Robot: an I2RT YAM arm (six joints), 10 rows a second.
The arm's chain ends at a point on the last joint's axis. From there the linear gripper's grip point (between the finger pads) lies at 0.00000 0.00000 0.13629 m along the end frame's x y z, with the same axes.
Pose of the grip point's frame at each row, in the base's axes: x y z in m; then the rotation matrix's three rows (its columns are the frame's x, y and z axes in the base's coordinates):
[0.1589, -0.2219, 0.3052], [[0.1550, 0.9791, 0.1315], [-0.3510, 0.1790, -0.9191], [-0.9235, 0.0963, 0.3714]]
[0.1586, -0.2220, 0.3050], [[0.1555, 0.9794, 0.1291], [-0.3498, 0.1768, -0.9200], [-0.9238, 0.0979, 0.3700]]
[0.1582, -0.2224, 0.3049], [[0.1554, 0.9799, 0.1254], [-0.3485, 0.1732, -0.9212], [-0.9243, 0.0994, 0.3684]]
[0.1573, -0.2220, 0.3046], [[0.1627, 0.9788, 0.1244], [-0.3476, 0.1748, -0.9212], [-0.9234, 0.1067, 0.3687]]
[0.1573, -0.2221, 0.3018], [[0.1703, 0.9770, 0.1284], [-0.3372, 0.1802, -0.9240], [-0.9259, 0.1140, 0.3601]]
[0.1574, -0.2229, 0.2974], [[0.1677, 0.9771, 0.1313], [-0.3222, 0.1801, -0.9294], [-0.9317, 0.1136, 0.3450]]
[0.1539, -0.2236, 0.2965], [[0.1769, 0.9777, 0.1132], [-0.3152, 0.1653, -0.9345], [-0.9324, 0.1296, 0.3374]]
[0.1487, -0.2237, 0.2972], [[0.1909, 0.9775, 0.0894], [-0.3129, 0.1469, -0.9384], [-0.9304, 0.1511, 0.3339]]
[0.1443, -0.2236, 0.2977], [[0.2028, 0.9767, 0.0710], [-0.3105, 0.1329, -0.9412], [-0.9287, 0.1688, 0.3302]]
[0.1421, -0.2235, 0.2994], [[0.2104, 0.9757, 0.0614], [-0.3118, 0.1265, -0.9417], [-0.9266, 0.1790, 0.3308]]
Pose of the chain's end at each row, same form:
[0.1410, -0.0966, 0.2546], [[0.1550, 0.9791, 0.1315], [-0.3510, 0.1790, -0.9191], [-0.9235, 0.0963, 0.3714]]
[0.1410, -0.0966, 0.2546], [[0.1555, 0.9794, 0.1291], [-0.3498, 0.1768, -0.9200], [-0.9238, 0.0979, 0.3700]]
[0.1411, -0.0968, 0.2547], [[0.1554, 0.9799, 0.1254], [-0.3485, 0.1732, -0.9212], [-0.9243, 0.0994, 0.3684]]
[0.1403, -0.0964, 0.2543], [[0.1627, 0.9788, 0.1244], [-0.3476, 0.1748, -0.9212], [-0.9234, 0.1067, 0.3687]]
[0.1398, -0.0962, 0.2527], [[0.1703, 0.9770, 0.1284], [-0.3372, 0.1802, -0.9240], [-0.9259, 0.1140, 0.3601]]
[0.1395, -0.0962, 0.2504], [[0.1677, 0.9771, 0.1313], [-0.3222, 0.1801, -0.9294], [-0.9317, 0.1136, 0.3450]]
[0.1385, -0.0962, 0.2505], [[0.1769, 0.9777, 0.1132], [-0.3152, 0.1653, -0.9345], [-0.9324, 0.1296, 0.3374]]
[0.1365, -0.0958, 0.2517], [[0.1909, 0.9775, 0.0894], [-0.3129, 0.1469, -0.9384], [-0.9304, 0.1511, 0.3339]]
[0.1346, -0.0953, 0.2527], [[0.2028, 0.9767, 0.0710], [-0.3105, 0.1329, -0.9412], [-0.9287, 0.1688, 0.3302]]
[0.1337, -0.0952, 0.2543], [[0.2104, 0.9757, 0.0614], [-0.3118, 0.1265, -0.9417], [-0.9266, 0.1790, 0.3308]]

